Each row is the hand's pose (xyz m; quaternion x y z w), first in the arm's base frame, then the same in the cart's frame.
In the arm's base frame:
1: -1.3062 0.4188 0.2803 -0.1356 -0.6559 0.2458 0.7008
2: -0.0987 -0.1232 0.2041 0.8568 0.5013 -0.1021 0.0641
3: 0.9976 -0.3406 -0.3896 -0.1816 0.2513 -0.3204 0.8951
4: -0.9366 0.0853 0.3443 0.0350 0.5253 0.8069 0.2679
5: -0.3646 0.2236 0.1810 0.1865 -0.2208 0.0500 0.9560
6: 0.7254 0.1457 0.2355 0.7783 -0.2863 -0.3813 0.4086
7: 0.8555 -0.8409 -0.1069 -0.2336 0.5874 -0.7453 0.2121
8: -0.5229 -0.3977 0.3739 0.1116 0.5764 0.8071 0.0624
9: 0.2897 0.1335 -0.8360 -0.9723 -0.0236 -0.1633 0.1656
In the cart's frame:
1: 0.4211 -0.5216 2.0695 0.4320 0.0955 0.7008 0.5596
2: 0.0531 -0.1897 0.8398 0.0046 -0.7868 0.6018 0.1367
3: -0.6963 -0.2978 -0.1743 -0.5343 0.5331 0.5055 0.4180
4: 0.4611 -0.3762 1.5907 -0.1722 -0.5091 -0.4476 0.7147
5: -0.0391 -0.2527 1.2629 0.1523 0.6309 0.5233 0.5522
6: -0.6001 0.2381 0.4620 0.2387 0.5783 -0.3784 0.6821
7: -0.1477 -0.2072 -0.3774 -0.9655 0.1714 -0.1110 0.1615
8: 0.5631 -0.2725 0.9709 -0.1959 -0.4491 -0.2655 0.8303
9: -0.8002 -0.8959 0.5719 -0.5372 -0.5290 0.6509 0.0887

